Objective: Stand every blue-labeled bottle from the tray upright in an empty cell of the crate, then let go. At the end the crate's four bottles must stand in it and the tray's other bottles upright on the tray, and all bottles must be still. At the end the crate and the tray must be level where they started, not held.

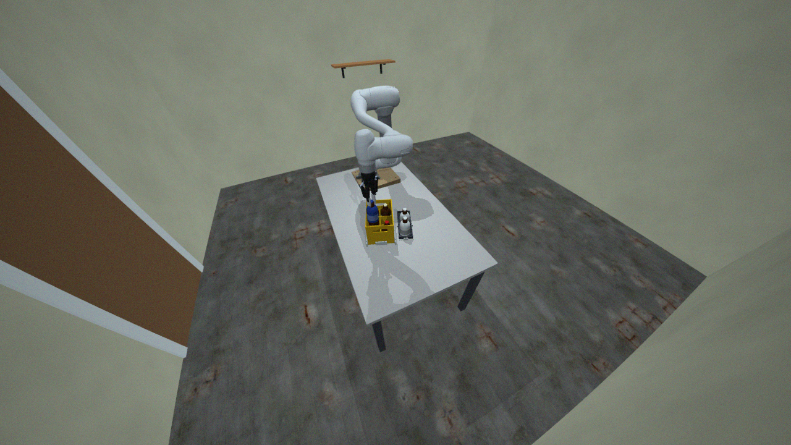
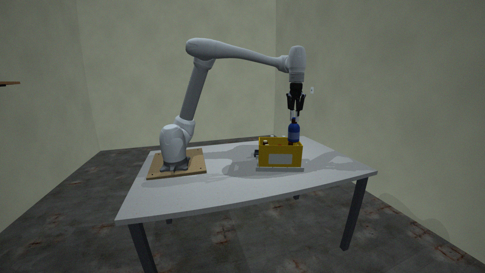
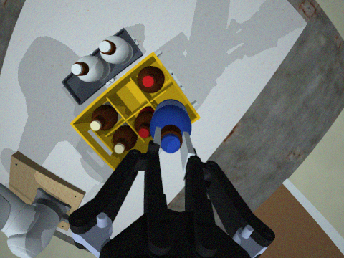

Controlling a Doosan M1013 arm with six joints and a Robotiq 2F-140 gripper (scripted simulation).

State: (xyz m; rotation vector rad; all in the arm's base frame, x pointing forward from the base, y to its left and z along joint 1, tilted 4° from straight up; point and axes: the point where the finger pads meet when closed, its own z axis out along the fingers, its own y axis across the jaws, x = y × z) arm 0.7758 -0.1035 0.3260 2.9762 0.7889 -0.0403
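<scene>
Now: hand 90 mm above the blue-labeled bottle. Round my hand: yellow crate: 70 mm behind, 60 mm to the left, 270 mm below.
</scene>
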